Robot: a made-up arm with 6 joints. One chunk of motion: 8 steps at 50 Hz.
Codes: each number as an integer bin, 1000 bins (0 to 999) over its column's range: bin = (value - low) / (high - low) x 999, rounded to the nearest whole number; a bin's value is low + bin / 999 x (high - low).
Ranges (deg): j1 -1.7..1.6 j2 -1..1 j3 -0.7..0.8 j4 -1.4..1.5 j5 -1..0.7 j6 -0.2..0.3
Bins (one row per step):
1: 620 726 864 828 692 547
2: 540 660 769 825 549 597
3: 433 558 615 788 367 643
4: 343 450 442 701 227 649
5: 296 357 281 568 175 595
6: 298 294 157 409 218 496
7: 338 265 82 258 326 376
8: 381 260 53 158 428 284
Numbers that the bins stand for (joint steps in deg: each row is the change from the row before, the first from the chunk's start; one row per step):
1: 0.348 0.453 0.597 1.004 0.178 0.074
2: 0.084 0.321 0.455 0.995 -0.066 0.099
3: -0.270 0.117 0.223 0.887 -0.375 0.122
4: -0.567 -0.099 -0.036 0.635 -0.614 0.125
5: -0.722 -0.285 -0.278 0.249 -0.702 0.098
6: -0.716 -0.411 -0.464 -0.213 -0.629 0.048
7: -0.583 -0.469 -0.577 -0.651 -0.445 -0.012
8: -0.441 -0.479 -0.620 -0.941 -0.272 -0.058

